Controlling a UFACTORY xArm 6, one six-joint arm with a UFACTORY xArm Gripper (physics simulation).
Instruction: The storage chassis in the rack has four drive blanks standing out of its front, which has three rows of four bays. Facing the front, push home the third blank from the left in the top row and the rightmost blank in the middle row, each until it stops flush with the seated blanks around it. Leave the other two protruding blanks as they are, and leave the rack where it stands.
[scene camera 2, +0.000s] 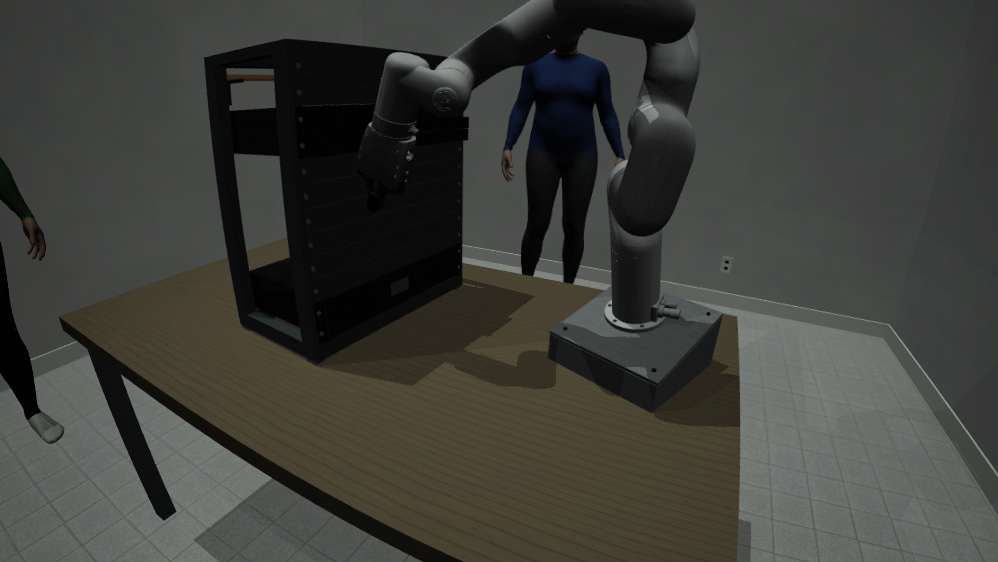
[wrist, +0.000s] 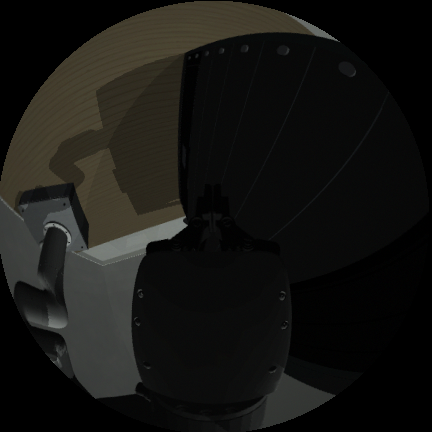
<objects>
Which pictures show the black rack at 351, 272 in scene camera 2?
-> Scene camera 2 and the wrist view: all of them.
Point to my gripper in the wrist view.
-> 212, 193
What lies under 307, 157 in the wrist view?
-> A black rack.
</objects>
